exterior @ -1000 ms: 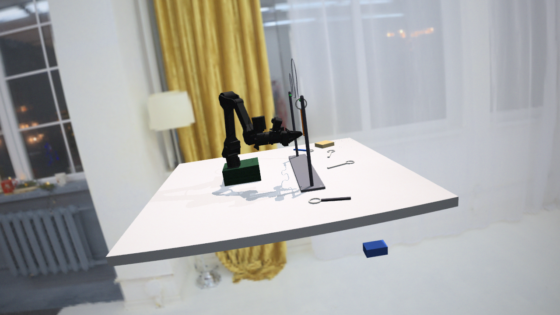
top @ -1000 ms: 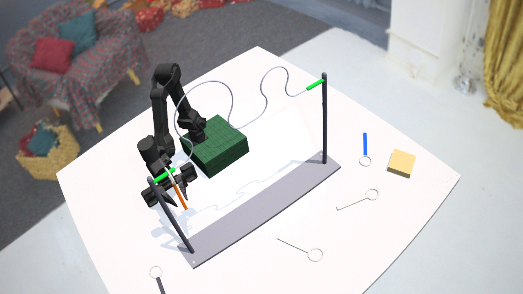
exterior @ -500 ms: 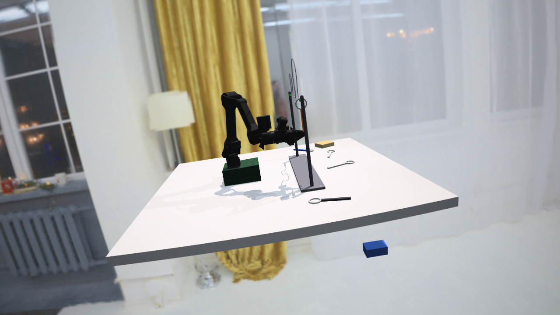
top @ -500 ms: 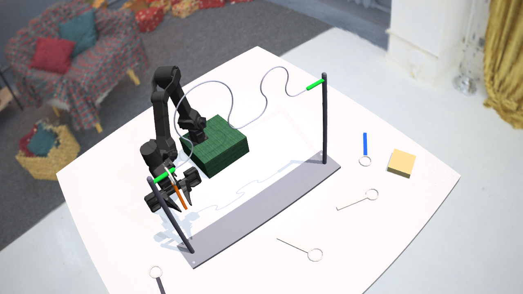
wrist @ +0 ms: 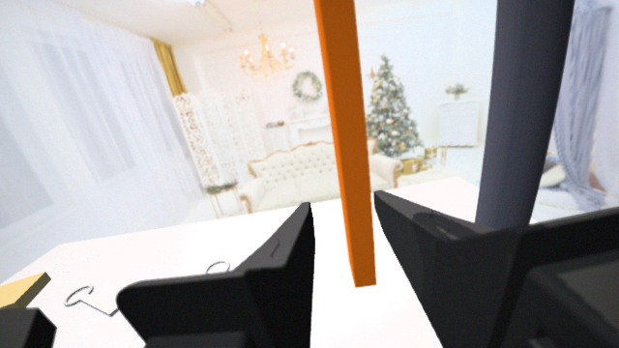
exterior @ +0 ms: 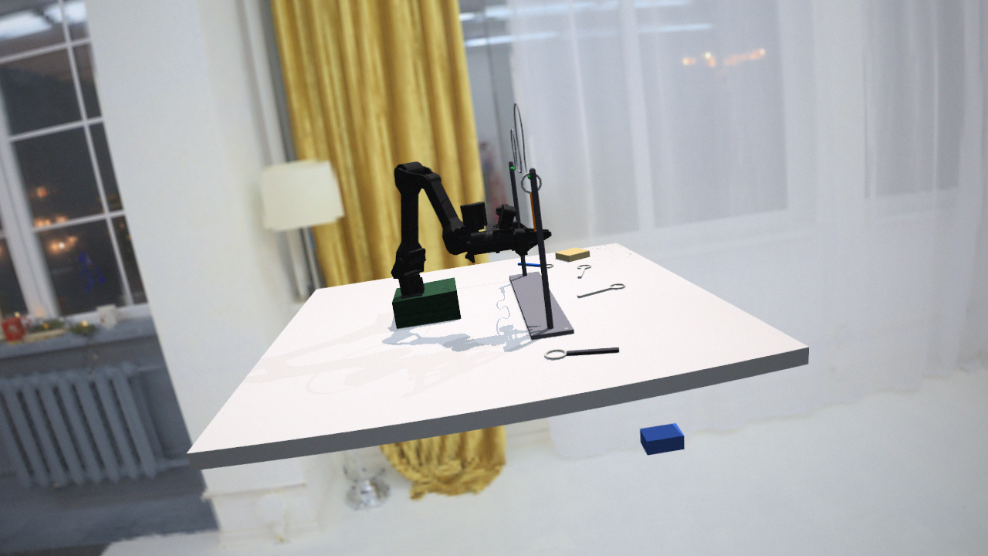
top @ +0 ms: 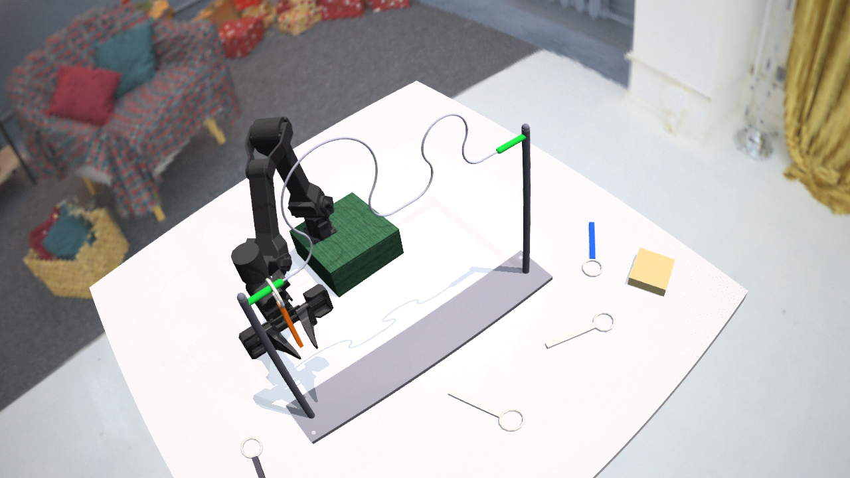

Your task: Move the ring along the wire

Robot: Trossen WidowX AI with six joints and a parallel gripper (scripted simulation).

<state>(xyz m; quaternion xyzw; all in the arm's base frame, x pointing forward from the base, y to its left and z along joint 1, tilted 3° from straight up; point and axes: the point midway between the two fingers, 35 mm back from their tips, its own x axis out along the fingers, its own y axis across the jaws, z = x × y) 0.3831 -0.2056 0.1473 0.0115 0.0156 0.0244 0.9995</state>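
The ring with orange handle lies 30 mm behind my gripper tip and 90 mm above it. Also, from my gripper tip: tan block 150 mm ahead, 760 mm to the left, 240 mm below; then ring with blue handle 10 mm ahead, 690 mm to the left, 240 mm below.
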